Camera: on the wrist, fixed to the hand. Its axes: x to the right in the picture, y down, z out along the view.
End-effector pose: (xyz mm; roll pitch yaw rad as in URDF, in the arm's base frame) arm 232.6 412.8 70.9 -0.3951 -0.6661 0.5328
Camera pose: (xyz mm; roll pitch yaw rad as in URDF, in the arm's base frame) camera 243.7 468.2 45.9 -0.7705 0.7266 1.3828
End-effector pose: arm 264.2 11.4 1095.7 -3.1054 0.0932 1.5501
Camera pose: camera 320.7 26.4 1115.8 -3.0686 -0.5428 0.0091
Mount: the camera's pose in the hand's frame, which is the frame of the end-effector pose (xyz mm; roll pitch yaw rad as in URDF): 14.2 55.4 -23.5 0.1830 0.5791 1.5979
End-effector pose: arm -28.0 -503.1 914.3 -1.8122 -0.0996 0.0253
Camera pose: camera -8.2 -538.7 867.8 -2.8585 0.7484 -1.4838
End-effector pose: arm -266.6 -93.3 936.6 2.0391 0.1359 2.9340
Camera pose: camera -287.5 -84.8 994.2 0.9688 -1.4126 -2.5702
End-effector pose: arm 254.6 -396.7 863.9 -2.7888 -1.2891 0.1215
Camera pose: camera 263.0 -456.2 878.3 -1.6772 -0.0406 -1.6733
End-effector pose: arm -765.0 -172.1 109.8 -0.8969 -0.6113 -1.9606
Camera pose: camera -767.1 -219.8 70.5 -1.2642 0.9756 -1.7913
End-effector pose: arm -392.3 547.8 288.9 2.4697 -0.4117 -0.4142
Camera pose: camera -411.3 524.8 343.0 -2.0039 -1.0367 -2.8908
